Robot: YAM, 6 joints.
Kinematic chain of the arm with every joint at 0, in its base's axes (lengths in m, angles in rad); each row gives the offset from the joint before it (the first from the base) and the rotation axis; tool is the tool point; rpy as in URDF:
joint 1: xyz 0 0 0.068 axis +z
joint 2: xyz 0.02 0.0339 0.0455 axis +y
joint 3: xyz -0.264 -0.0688 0 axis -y
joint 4: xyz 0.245 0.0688 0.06 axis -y
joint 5: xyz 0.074 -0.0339 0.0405 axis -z
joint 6: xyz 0.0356 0 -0.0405 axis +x
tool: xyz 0 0 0 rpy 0 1.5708 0
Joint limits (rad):
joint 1: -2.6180..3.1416
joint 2: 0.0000..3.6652
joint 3: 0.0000..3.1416
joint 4: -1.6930..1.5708
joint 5: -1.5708..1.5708
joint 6: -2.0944..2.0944
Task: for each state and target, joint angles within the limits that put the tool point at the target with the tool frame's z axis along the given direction. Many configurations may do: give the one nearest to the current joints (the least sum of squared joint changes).
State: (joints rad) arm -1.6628 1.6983 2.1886 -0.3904 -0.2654 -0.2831
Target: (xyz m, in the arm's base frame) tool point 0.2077 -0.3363 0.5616 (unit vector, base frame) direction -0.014 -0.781 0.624
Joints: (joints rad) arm -0.9771 1.8728 2.1381 0.5078 0.4652 -0.2831
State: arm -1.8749 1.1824 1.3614 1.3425 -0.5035 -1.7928
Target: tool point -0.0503 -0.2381 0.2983 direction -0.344 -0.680 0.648
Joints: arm -1.7469 1.3188 0.4756 1.5694 0.2213 -1.7928
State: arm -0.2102 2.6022 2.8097 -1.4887 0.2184 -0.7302
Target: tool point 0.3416 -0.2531 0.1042 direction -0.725 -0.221 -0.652
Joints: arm -0.5885 2.5752 2.0614 -1.6919 0.6266 -0.7302
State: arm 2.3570 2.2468 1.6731 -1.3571 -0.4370 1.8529
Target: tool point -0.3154 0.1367 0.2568 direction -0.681 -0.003 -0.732
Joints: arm 2.7023 1.5887 1.1975 -0.4808 -0.2967 1.8529
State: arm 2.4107 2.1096 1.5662 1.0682 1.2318 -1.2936
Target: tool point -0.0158 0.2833 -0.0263 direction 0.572 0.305 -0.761
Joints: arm 1.7028 2.2691 0.7144 0.2738 0.6527 -1.2936
